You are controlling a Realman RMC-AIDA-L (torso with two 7-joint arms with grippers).
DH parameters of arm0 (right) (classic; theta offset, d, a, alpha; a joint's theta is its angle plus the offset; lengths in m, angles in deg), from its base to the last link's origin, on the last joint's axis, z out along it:
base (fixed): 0 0 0 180
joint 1: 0 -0.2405 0 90
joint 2: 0 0 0 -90
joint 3: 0 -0.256 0 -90
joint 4: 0 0 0 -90
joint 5: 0 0.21 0 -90
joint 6: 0 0 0 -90
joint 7: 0 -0.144 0 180
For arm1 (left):
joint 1: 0 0.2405 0 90
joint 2: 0 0 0 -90
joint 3: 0 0.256 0 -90
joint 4: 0 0 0 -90
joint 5: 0 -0.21 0 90
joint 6: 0 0 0 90
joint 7: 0 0.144 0 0
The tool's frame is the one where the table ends.
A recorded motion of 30 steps. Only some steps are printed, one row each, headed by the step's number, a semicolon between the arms.
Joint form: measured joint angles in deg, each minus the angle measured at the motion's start. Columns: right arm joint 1, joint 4, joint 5, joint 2, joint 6, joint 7, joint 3; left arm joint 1, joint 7, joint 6, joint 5, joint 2, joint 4, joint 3.
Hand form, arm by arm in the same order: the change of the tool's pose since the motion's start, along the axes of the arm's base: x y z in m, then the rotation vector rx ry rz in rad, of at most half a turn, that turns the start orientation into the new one. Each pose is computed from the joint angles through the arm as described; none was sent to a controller.
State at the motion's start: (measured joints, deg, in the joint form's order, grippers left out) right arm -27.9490 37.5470 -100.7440 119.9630 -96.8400 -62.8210 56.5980; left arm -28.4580 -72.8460 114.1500 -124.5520 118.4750 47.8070 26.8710
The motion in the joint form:
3: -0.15 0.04 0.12 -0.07 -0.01 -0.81 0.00; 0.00 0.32 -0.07 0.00 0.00 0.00 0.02
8: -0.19 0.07 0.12 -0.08 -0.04 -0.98 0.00; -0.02 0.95 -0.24 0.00 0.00 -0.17 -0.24
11: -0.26 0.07 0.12 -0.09 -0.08 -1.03 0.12; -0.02 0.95 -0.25 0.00 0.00 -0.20 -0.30
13: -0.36 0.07 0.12 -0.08 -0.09 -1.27 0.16; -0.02 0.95 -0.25 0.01 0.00 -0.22 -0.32
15: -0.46 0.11 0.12 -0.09 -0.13 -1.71 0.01; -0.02 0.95 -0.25 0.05 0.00 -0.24 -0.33
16: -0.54 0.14 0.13 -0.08 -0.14 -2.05 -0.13; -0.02 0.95 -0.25 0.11 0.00 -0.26 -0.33
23: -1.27 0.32 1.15 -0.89 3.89 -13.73 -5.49; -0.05 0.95 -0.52 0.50 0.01 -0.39 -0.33
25: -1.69 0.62 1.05 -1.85 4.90 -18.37 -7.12; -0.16 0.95 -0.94 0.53 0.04 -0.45 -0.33
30: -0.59 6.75 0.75 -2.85 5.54 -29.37 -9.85; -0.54 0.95 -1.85 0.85 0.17 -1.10 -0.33
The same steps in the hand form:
3: -0.0008 0.0009 0.0007 -0.0060 0.0020 -0.0086; -0.0001 0.0001 -0.0001 0.0033 0.0016 -0.0044
8: -0.0010 0.0011 0.0008 -0.0076 0.0023 -0.0097; -0.0005 0.0005 -0.0001 0.0125 0.0010 -0.0093
11: -0.0015 0.0011 0.0006 -0.0101 0.0016 -0.0077; -0.0006 0.0005 0.0000 0.0131 0.0003 -0.0085
13: -0.0021 0.0014 0.0005 -0.0132 0.0020 -0.0090; -0.0006 0.0005 0.0000 0.0132 -0.0002 -0.0083
15: -0.0026 0.0020 0.0010 -0.0156 0.0038 -0.0139; -0.0005 0.0005 0.0000 0.0136 -0.0010 -0.0082
16: -0.0030 0.0026 0.0013 -0.0168 0.0057 -0.0181; -0.0004 0.0006 0.0000 0.0141 -0.0020 -0.0084
23: 0.0032 0.0256 0.0201 0.0046 0.0518 -0.2547; 0.0000 0.0015 0.0000 0.0204 -0.0065 -0.0073
25: 0.0067 0.0340 0.0309 0.0046 0.0599 -0.3320; 0.0002 0.0029 -0.0004 0.0252 -0.0046 -0.0052
30: 0.0094 0.0449 0.0611 0.0206 0.0778 -0.4590; 0.0016 0.0059 -0.0028 0.0321 -0.0110 -0.0005

